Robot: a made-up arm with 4 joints.
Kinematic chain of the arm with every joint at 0, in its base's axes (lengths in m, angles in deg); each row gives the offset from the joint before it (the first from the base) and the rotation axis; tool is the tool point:
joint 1: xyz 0 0 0.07 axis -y
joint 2: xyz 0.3 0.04 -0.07 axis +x
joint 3: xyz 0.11 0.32 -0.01 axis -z
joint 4: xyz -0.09 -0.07 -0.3 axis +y
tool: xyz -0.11 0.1 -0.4
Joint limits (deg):
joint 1: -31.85..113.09
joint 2: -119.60..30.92
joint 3: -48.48..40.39
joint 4: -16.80..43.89
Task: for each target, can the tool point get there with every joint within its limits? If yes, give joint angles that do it. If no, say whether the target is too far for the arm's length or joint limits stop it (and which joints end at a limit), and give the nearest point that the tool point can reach.
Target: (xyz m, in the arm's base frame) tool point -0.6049 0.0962 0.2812
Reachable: no: joint limits stop it (at a limit: joint 2, joint 3, joint 4) | nearest point -0.1932 -0.4166 0.1375 | short by 0.673 m
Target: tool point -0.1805 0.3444 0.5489
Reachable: no: joint limits stop it (at a limit: joint 1, joint 2, joint 3, joint 4) | nearest point 0.3726 0.6528 0.5927 | short by 0.635 m
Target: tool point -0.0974 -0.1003 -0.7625
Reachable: yes | joints -20.32 -32.02 -19.72 2.12
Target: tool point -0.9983 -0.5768 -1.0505
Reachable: no: too far | nearest point -0.3456 -0.2943 -0.6965 | short by 0.794 m
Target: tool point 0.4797 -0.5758 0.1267
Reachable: yes | joints 80.89 -79.26 -15.71 11.94
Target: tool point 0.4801 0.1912 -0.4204
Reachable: yes | joints 40.02 -3.10 -25.29 29.25
